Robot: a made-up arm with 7 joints.
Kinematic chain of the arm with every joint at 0, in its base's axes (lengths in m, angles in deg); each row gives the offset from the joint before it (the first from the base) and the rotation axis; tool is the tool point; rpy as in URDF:
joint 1: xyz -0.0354 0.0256 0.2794 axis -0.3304 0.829 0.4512
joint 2: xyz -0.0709 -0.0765 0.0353 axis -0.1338 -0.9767 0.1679
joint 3: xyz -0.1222 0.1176 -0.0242 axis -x
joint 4: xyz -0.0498 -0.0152 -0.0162 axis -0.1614 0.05 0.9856
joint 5: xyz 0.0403 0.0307 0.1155 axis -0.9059 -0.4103 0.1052
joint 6: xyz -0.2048 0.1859 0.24 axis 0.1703 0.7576 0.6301
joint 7: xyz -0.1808 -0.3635 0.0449 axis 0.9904 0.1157 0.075
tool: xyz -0.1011 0.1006 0.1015 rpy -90 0 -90
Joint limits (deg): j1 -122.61..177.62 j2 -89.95..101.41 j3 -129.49..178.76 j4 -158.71..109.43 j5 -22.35..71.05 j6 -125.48..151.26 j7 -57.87..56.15
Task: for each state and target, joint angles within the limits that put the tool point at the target. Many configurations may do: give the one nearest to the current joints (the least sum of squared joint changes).
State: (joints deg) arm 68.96 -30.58 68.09 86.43 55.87 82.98 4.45
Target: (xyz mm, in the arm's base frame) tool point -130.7 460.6 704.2
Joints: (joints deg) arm 69.63 -33.19 61.54 89.24 59.63 91.64 0.02
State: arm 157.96 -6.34 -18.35 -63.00 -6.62 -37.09 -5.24
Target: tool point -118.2 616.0 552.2
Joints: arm 153.83 6.38 -17.79 -71.45 4.23 -56.07 -24.97
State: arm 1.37 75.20 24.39 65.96 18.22 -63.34 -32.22
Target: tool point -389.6 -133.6 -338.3
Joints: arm -16.00 75.55 31.95 51.41 8.25 -61.39 -28.28
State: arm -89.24 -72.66 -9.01 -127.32 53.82 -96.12 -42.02
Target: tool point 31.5 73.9 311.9
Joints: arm -94.45 -59.09 -14.76 -127.20 17.84 -120.41 -57.87
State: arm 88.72 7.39 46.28 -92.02 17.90 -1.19 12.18
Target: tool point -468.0 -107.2 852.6
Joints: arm 126.66 3.22 75.28 -74.29 34.68 -18.25 1.85
